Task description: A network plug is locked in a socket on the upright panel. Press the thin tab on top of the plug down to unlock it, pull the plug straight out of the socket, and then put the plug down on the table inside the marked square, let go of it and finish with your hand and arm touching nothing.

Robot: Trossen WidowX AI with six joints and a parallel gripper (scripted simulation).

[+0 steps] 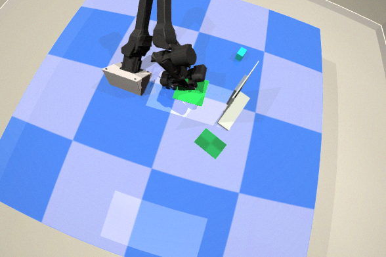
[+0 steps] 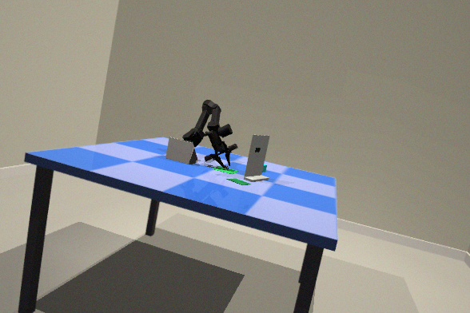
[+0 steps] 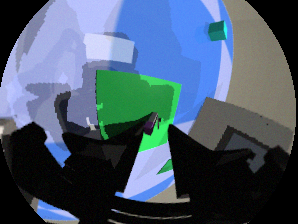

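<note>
My gripper tip is right at the network plug. Also, from my gripper tip: upright panel 160 mm ahead, 30 mm to the right, 80 mm above; cyan cube 150 mm ahead, 240 mm to the left; green square 10 mm behind, 20 mm below.
</note>
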